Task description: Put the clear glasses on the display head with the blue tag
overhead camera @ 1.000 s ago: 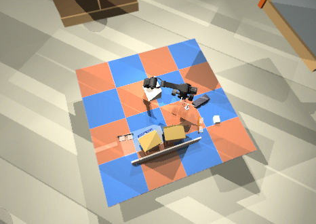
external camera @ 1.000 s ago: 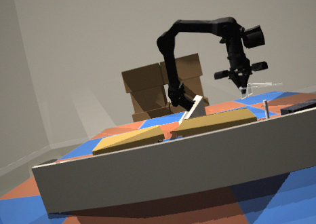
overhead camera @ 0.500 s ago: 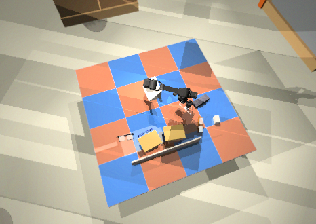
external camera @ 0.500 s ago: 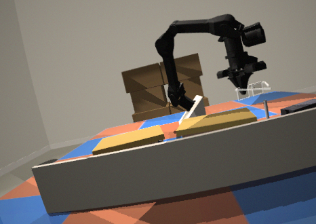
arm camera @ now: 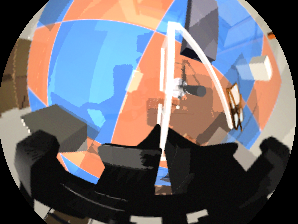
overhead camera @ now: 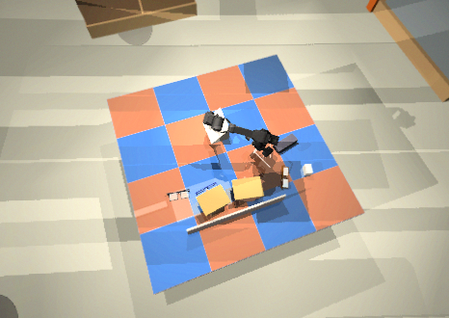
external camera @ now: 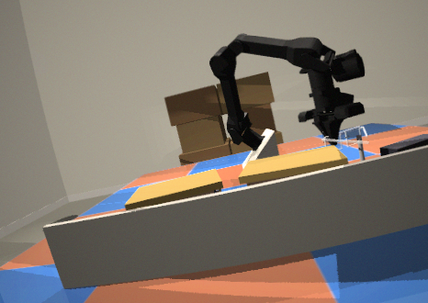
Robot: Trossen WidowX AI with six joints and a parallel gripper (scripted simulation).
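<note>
The upright pin lies 60 mm to the left of my gripper tip, 50 mm below it and 20 mm ahead of it. From my gripper tip the other things lie so: long white wall (310 mm to the right, 300 mm ahead, 20 mm below); black case (210 mm to the left, 50 mm below, 30 mm ahead); white cube (250 mm ahead, 230 mm to the left, 50 mm below).
</note>
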